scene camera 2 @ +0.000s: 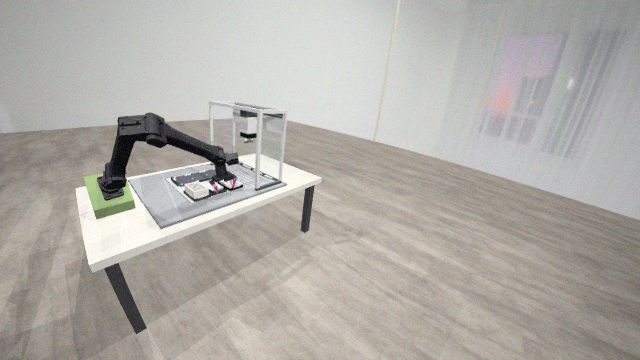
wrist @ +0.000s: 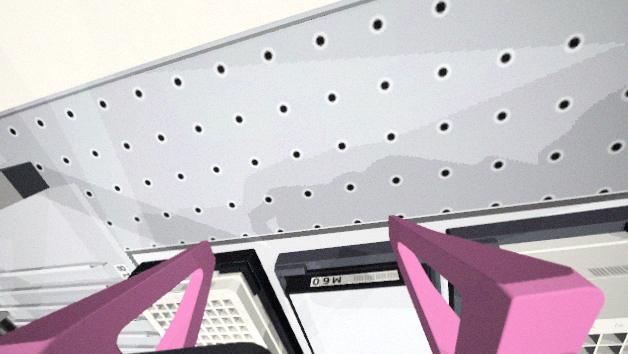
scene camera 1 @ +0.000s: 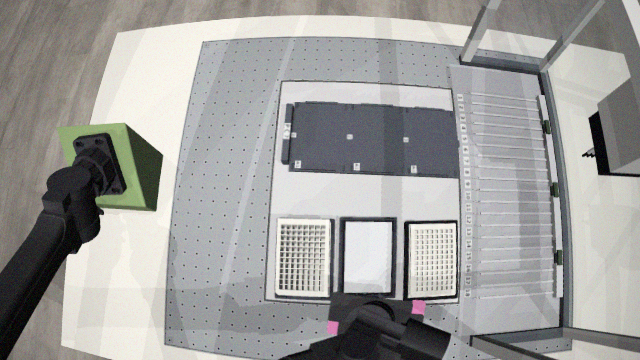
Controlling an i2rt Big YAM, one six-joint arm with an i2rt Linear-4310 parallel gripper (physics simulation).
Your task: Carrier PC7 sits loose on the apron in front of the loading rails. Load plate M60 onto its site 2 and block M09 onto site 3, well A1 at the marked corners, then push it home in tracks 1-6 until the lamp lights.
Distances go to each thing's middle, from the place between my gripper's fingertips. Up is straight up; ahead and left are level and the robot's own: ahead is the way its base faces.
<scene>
The white plate in black frame (scene camera 1: 367, 263) is 100 mm to the left of my hand and 20 mm behind it. Also, from my hand: frame with hanging unit (scene camera 1: 607, 125): 350 mm above, 340 mm ahead, 200 mm to the left; then dark carrier (scene camera 1: 319, 137): 310 mm to the left, 10 mm below, 10 mm ahead.
</scene>
